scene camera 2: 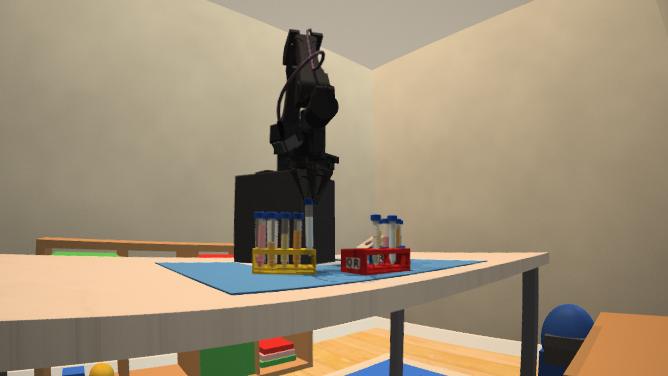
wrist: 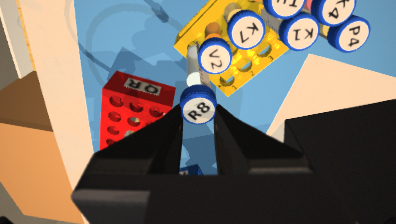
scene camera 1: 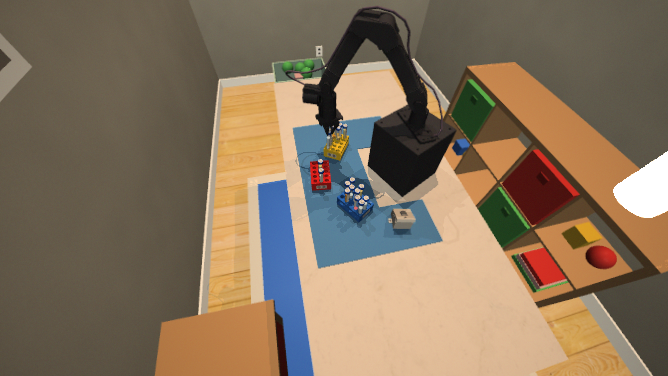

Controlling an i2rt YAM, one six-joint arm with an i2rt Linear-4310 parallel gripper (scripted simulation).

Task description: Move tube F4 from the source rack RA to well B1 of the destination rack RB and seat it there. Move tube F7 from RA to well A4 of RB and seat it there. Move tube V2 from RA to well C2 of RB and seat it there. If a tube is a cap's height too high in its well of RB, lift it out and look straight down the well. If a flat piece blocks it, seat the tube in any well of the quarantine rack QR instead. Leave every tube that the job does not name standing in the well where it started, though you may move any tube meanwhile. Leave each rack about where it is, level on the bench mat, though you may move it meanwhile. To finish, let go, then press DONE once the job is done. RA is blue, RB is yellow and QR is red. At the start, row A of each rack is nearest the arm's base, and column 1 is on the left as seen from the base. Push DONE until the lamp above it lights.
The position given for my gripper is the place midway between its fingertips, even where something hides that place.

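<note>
You'd see my gripper [scene camera 2: 311,204] from the scene camera, and the wrist view [wrist: 198,111] has that gripper in it as well.
</note>
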